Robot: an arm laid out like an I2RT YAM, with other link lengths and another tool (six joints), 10 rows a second.
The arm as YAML. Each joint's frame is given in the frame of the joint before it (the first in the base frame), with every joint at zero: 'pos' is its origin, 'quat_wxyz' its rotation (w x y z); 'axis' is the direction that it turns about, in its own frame. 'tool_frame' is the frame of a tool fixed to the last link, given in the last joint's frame.
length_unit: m
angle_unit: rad
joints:
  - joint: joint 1
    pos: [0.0, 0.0, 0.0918]
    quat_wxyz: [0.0, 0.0, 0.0, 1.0]
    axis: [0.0, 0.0, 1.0]
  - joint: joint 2
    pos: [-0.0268, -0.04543, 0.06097]
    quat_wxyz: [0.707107, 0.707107, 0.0, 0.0]
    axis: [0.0, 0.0, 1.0]
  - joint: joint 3
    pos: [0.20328, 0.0, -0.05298]
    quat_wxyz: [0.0, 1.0, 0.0, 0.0]
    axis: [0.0, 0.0, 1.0]
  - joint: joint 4
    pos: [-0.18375, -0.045, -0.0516]
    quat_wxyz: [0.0, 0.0, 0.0, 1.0]
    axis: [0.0, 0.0, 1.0]
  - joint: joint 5
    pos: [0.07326, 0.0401, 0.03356]
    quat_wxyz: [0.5, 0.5, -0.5, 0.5]
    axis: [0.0, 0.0, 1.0]
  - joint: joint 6
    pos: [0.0, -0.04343, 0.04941]
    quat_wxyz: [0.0, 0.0, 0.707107, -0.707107]
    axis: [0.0, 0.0, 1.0]
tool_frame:
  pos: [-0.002, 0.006, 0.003]
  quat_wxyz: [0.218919, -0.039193, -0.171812, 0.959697]
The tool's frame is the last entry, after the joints.
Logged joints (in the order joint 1, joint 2, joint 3, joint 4, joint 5, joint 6), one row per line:
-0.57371, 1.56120, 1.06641, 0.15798, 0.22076, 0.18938
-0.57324, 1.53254, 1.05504, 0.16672, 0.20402, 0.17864
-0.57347, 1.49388, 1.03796, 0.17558, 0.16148, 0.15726
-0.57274, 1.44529, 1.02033, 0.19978, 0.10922, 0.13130
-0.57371, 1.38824, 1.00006, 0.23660, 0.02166, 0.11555
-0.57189, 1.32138, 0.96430, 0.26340, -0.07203, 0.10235
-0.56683, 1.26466, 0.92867, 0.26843, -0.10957, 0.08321
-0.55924, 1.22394, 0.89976, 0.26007, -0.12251, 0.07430
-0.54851, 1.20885, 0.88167, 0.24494, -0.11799, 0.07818
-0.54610, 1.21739, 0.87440, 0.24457, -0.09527, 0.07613
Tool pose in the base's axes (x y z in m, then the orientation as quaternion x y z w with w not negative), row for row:
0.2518, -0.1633, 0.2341, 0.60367, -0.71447, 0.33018, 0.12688
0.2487, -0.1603, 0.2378, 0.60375, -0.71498, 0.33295, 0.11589
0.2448, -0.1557, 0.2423, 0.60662, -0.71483, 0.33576, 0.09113
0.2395, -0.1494, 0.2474, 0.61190, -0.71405, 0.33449, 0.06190
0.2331, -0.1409, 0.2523, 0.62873, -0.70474, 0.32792, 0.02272
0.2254, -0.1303, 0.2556, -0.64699, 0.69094, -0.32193, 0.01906
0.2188, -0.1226, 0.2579, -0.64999, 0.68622, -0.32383, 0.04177
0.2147, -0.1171, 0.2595, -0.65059, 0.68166, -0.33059, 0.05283
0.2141, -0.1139, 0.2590, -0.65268, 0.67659, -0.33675, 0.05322
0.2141, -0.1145, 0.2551, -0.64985, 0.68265, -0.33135, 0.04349
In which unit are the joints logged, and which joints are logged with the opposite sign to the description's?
The joints are logged in radians. Opposite sign: joint 4, joint 6.
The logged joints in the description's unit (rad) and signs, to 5 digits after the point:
-0.57371, 1.56120, 1.06641, -0.15798, 0.22076, -0.18938
-0.57324, 1.53254, 1.05504, -0.16672, 0.20402, -0.17864
-0.57347, 1.49388, 1.03796, -0.17558, 0.16148, -0.15726
-0.57274, 1.44529, 1.02033, -0.19978, 0.10922, -0.13130
-0.57371, 1.38824, 1.00006, -0.23660, 0.02166, -0.11555
-0.57189, 1.32138, 0.96430, -0.26340, -0.07203, -0.10235
-0.56683, 1.26466, 0.92867, -0.26843, -0.10957, -0.08321
-0.55924, 1.22394, 0.89976, -0.26007, -0.12251, -0.07430
-0.54851, 1.20885, 0.88167, -0.24494, -0.11799, -0.07818
-0.54610, 1.21739, 0.87440, -0.24457, -0.09527, -0.07613

